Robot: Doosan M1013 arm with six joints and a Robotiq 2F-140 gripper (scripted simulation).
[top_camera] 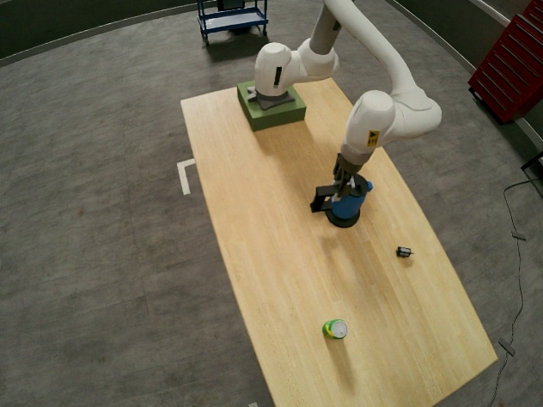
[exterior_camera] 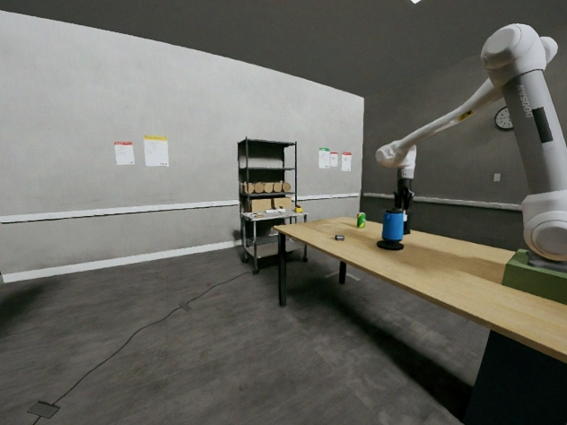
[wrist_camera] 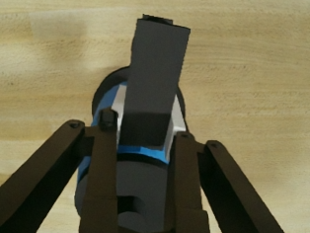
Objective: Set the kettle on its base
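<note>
Now: hand 50 mm above the blue kettle, 30 mm to the right of it and 10 mm short of it. The rest, counted from my hand: green can (400 mm ahead, 230 mm to the right, 130 mm below); round black base (180 mm below, 70 mm to the left, 30 mm ahead).
</note>
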